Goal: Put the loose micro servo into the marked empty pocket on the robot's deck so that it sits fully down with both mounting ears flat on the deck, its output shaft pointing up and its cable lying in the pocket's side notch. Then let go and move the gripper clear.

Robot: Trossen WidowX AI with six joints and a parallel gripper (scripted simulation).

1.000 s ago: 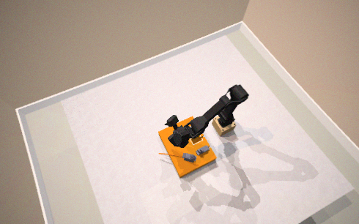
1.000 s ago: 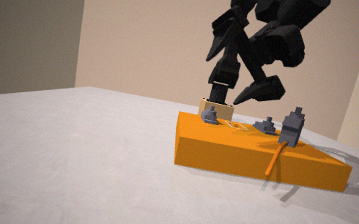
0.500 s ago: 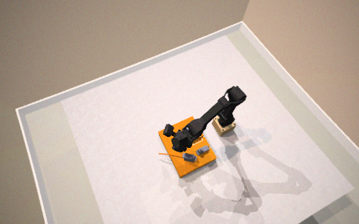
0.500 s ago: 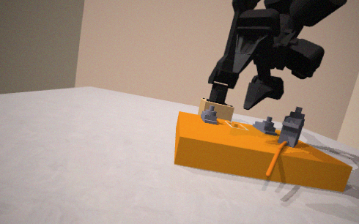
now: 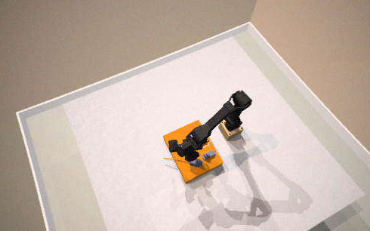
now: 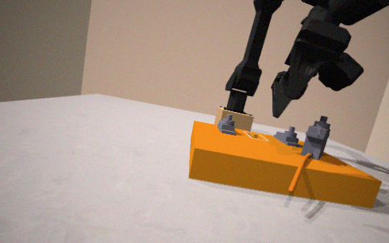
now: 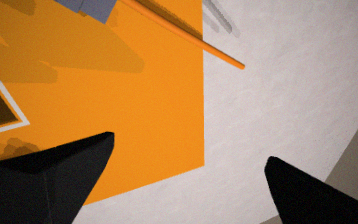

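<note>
The orange deck is 100 mm below my gripper tip, 30 mm behind it and 20 mm to the left of it.
</note>
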